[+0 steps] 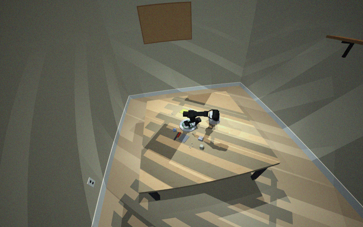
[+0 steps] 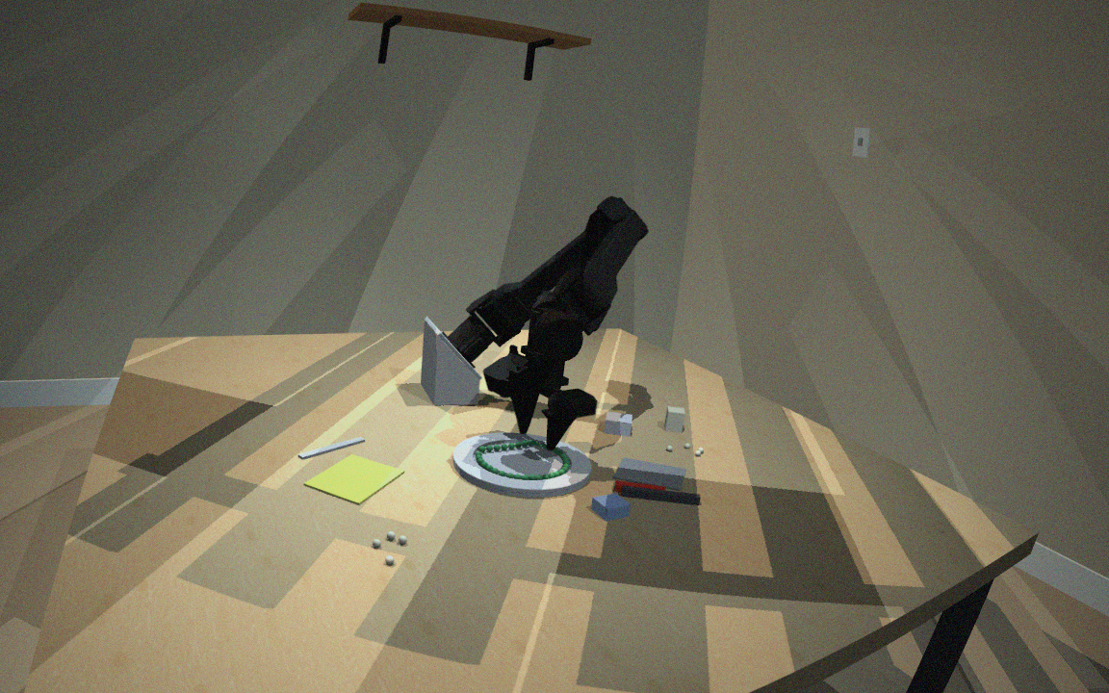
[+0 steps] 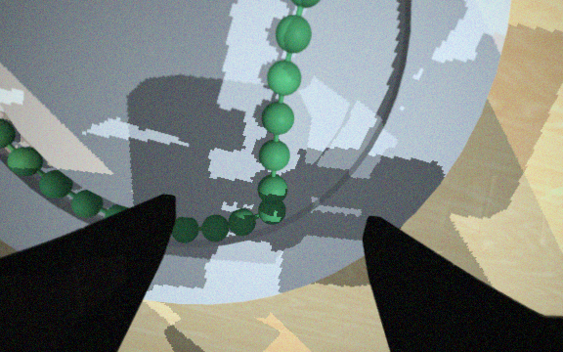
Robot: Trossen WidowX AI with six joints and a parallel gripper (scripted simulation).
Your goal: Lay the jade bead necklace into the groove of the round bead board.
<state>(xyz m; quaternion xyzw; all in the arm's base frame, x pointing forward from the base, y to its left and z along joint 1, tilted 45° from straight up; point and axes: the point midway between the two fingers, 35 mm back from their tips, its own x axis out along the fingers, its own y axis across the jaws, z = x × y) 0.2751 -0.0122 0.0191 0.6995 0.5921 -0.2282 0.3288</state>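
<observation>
Right now my gripper tip is 4 cm short of the round grey bead board, 5 cm to the left of it and 1 cm above it. The rest, counted from my gripper tip: grey plate 14 cm ahead, 12 cm to the left, 2 cm below; blue block 21 cm ahead, 2 cm to the right, 1 cm below; red and black pen 19 cm ahead, 7 cm to the left, 1 cm below.
</observation>
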